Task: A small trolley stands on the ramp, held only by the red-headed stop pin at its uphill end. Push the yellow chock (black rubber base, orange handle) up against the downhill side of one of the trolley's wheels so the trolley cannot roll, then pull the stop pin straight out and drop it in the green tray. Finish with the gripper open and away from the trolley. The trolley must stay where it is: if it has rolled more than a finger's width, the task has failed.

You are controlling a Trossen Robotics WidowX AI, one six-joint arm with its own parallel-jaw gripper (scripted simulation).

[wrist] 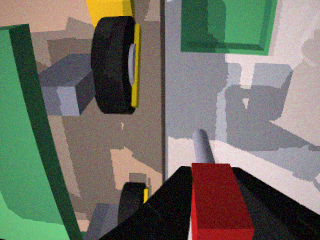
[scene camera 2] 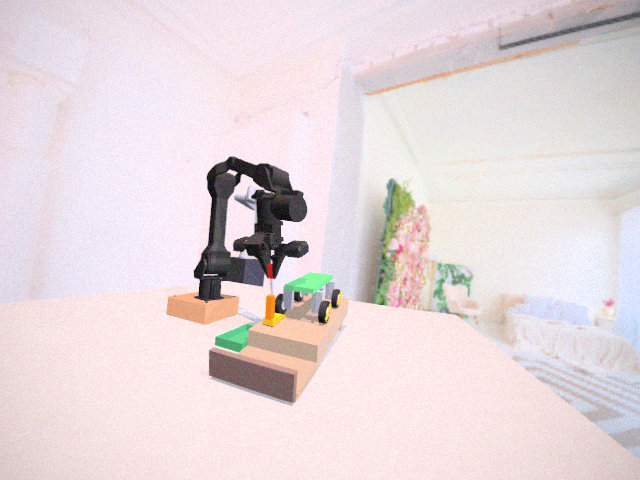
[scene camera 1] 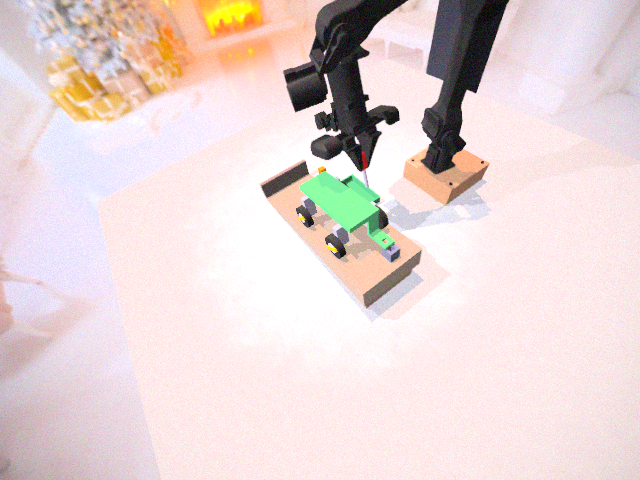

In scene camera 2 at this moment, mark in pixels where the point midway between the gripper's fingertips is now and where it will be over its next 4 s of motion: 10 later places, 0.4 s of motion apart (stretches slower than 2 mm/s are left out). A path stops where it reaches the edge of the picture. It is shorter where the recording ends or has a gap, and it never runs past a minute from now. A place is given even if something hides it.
My gripper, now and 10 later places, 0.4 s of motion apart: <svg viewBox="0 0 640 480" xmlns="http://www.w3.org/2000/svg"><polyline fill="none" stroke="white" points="271,278 260,283 256,285 256,285 256,285 253,288 249,293 251,305 254,314 252,316 250,318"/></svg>
